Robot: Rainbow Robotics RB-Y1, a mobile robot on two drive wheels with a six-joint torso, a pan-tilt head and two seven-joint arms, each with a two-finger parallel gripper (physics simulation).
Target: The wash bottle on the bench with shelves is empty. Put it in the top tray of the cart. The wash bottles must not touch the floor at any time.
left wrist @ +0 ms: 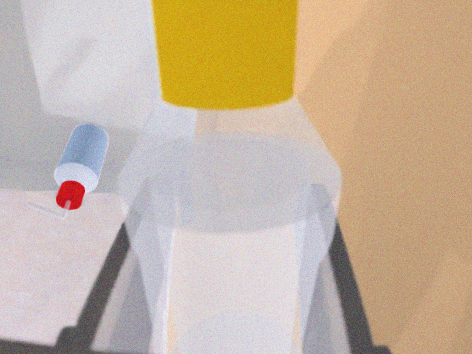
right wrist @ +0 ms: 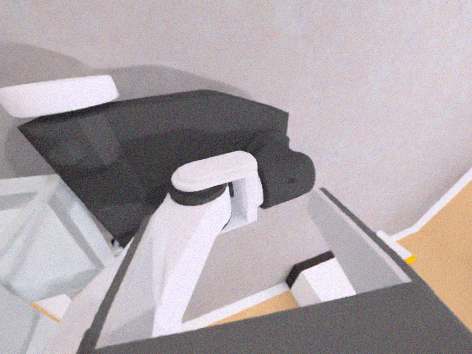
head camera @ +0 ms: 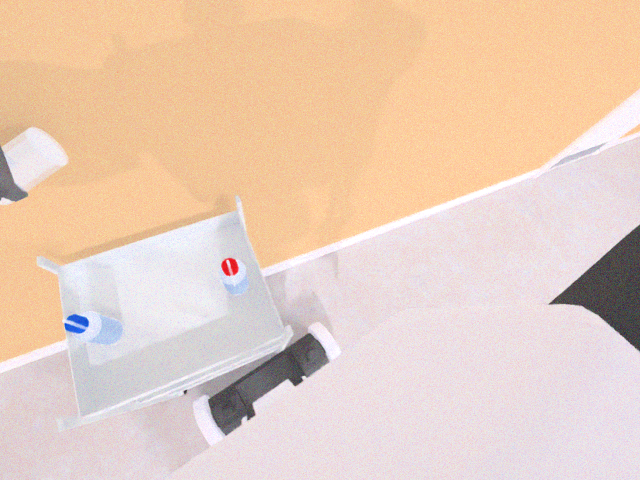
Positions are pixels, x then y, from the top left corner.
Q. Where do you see a white three-tier cart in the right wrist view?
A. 59, 249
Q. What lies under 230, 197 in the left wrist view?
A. A wash bottle.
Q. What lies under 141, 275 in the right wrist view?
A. My right gripper.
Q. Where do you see a white three-tier cart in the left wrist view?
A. At 69, 69
